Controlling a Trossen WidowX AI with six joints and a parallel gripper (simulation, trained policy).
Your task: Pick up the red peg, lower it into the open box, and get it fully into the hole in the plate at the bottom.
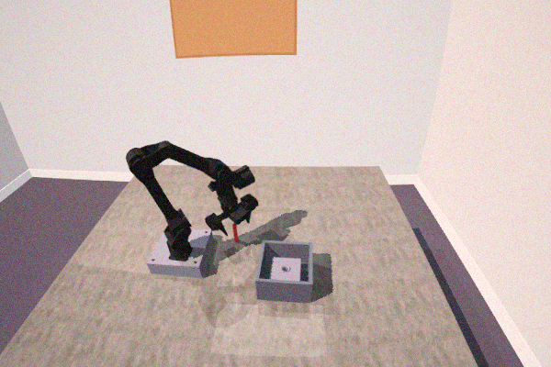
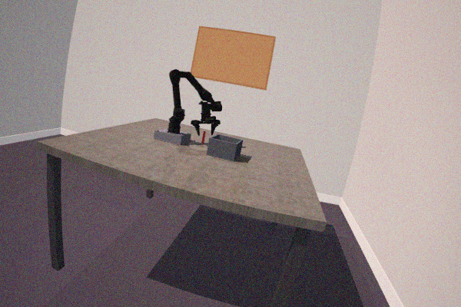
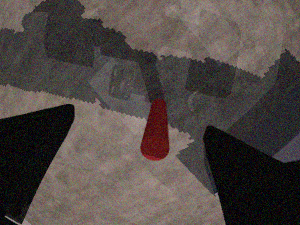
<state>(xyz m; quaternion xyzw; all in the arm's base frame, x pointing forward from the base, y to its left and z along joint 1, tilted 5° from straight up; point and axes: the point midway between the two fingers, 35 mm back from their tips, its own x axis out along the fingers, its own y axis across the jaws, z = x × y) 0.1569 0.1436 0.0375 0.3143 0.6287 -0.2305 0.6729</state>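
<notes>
Now: gripper tip 10 mm to the left of the red peg, 10 mm past it and 10 mm above it. Round my gripper tip: pale plate (190 mm ahead, 160 mm to the right, 10 mm below); then grey box (190 mm ahead, 160 mm to the right, 30 mm below).
</notes>
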